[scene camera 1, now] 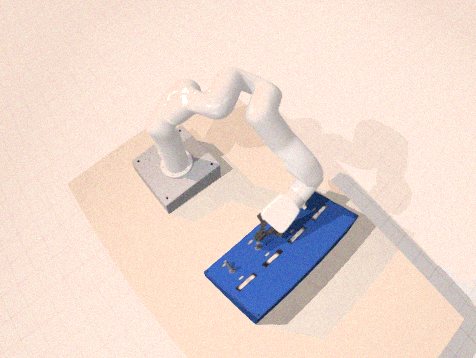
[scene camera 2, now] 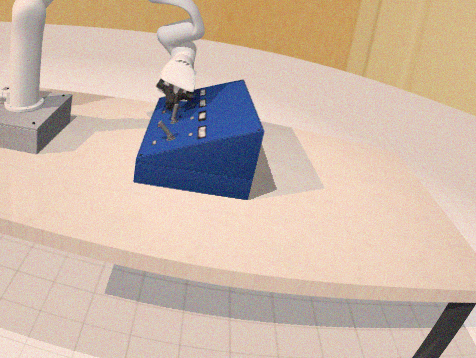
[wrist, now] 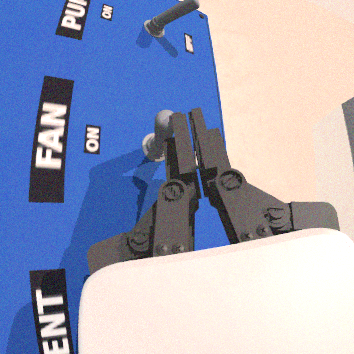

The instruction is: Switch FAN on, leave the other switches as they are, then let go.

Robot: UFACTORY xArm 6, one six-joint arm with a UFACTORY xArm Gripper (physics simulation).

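Where they show: gripper, fingertip midpoint: [scene camera 1: 255, 240] [scene camera 2: 170, 106] [wrist: 189, 127]; arm's base, origin of the base link: [scene camera 1: 176, 163] [scene camera 2: 24, 104].
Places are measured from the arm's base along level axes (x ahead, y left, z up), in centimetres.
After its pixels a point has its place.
The blue switch panel [scene camera 1: 310, 250] {z 6.7, x 60.3, y 0.5 cm} [scene camera 2: 230, 117] {z 6.1, x 57.0, y -14.9 cm} [wrist: 110, 75] {z 2.2, x 47.5, y -13.0 cm} has a sloped top. The FAN switch lever [scene camera 1: 258, 246] {z 3.1, x 45.1, y -7.6 cm} [scene camera 2: 175, 114] {z 3.0, x 44.7, y -7.9 cm} [wrist: 164, 122] {z 5.7, x 44.8, y -7.1 cm} is grey with a rounded tip; in the wrist view it stands right of its ON label [wrist: 92, 139] {z 2.6, x 49.0, y -7.9 cm} and is partly covered by a finger. Its OFF label is hidden. My gripper [scene camera 1: 261, 236] {z 4.7, x 43.2, y -7.0 cm} [scene camera 2: 172, 105] {z 4.7, x 43.2, y -7.0 cm} [wrist: 189, 127] {z 4.7, x 43.2, y -7.0 cm} is shut and empty. Its fingertips are close against the lever's side away from ON; whether they touch cannot be told. The PUMP lever [scene camera 1: 229, 266] {z 3.0, x 42.1, y -19.2 cm} [scene camera 2: 166, 131] {z 2.6, x 42.0, y -19.6 cm} [wrist: 172, 16] {z 2.8, x 41.9, y -18.6 cm} leans toward OFF.
The FAN label [wrist: 50, 140] {z 3.6, x 51.5, y -7.8 cm} lies between the partly visible PUMP label [wrist: 73, 17] {z 3.6, x 50.1, y -18.2 cm} and VENT label [wrist: 51, 312] {z 3.6, x 52.7, y 2.1 cm}. The arm's grey base block [scene camera 1: 192, 185] {z 0.0, x 11.2, y -3.1 cm} [scene camera 2: 52, 125] {z -3.9, x 10.9, y -5.1 cm} stands on the table [scene camera 1: 115, 225] {z -8.1, x -4.6, y -33.9 cm} [scene camera 2: 150, 220] {z -8.0, x 39.3, y -40.1 cm} beyond the panel's lever side. The gripper covers part of the panel.
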